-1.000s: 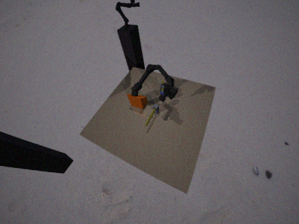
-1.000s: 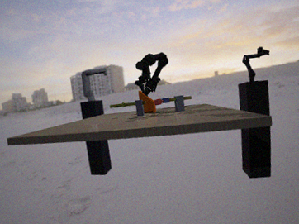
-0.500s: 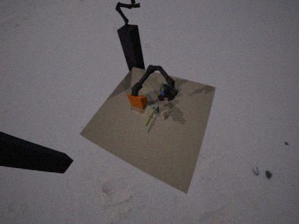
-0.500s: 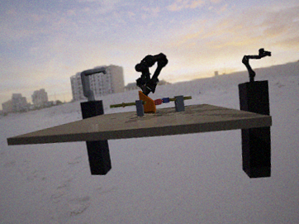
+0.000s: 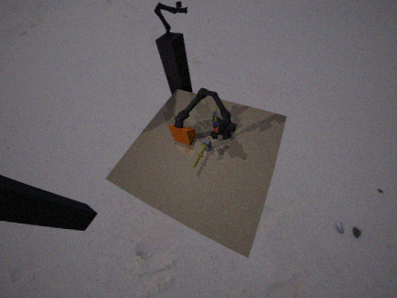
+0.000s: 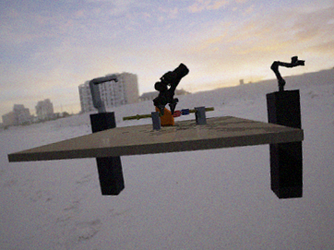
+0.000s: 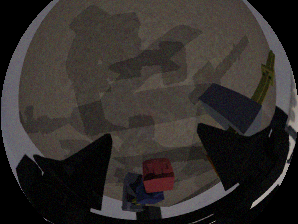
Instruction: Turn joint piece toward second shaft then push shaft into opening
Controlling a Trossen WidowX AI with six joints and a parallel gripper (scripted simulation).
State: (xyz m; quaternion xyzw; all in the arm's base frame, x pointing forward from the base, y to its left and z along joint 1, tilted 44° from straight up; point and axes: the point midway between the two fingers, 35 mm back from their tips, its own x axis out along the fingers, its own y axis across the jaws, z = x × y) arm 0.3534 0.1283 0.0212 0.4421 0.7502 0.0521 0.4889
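Now: the red square joint piece 7 cm behind my gripper tip and 5 cm to the left of it.
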